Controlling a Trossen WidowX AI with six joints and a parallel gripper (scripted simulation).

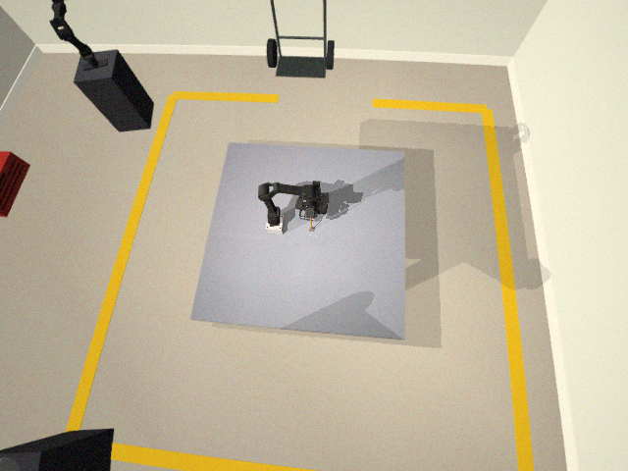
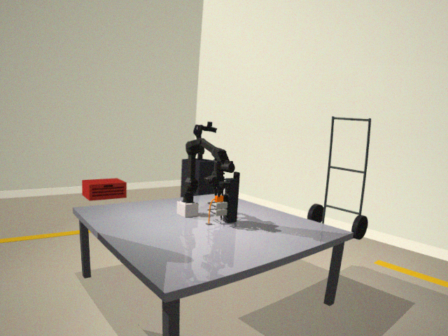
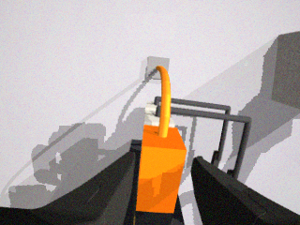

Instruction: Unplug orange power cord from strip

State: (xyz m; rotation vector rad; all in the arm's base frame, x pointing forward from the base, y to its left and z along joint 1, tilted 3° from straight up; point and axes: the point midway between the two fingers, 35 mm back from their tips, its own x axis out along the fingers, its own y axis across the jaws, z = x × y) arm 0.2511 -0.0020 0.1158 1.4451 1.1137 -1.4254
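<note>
Right now the orange plug is 30 mm to the left of my gripper tip, 10 mm below it and 10 mm ahead of it.
</note>
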